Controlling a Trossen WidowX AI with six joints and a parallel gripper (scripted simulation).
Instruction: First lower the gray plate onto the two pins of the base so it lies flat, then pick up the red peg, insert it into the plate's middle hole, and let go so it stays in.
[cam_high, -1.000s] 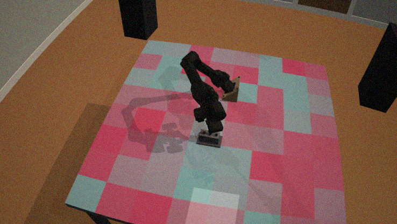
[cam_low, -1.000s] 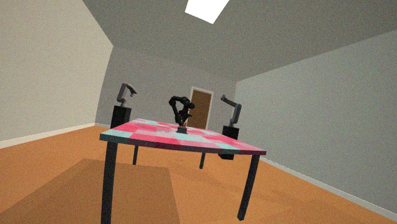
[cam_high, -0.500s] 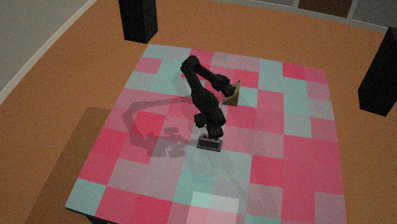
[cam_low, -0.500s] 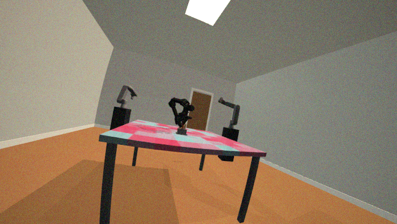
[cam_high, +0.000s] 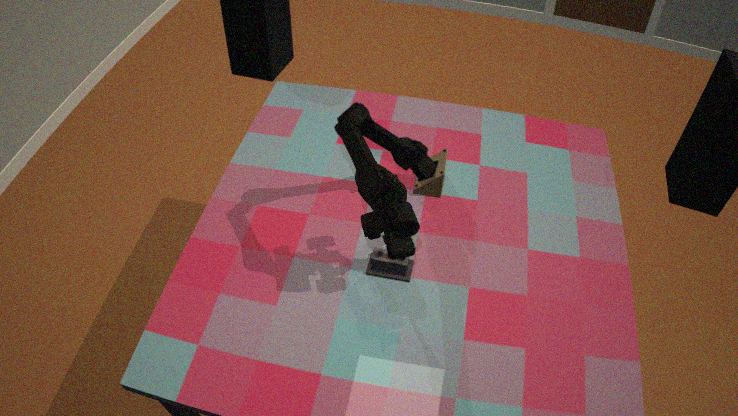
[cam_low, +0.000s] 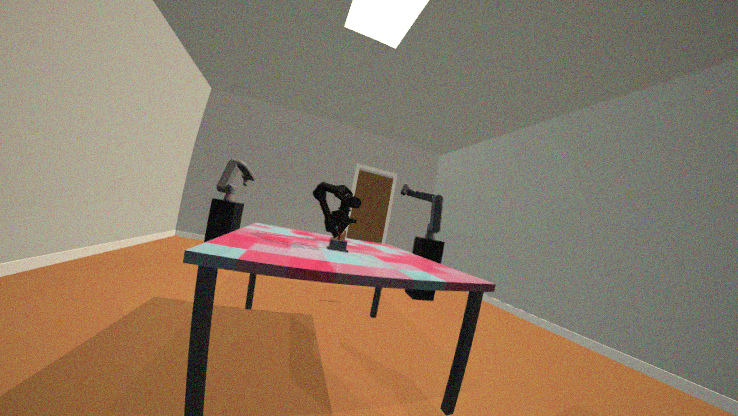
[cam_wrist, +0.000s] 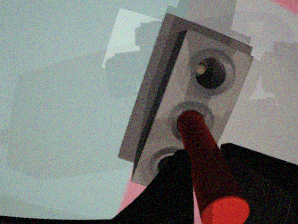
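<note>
My gripper tip is right at the red peg. From my gripper tip the other things lie so: gray plate: 5 cm below; then dark base: 9 cm below.
</note>
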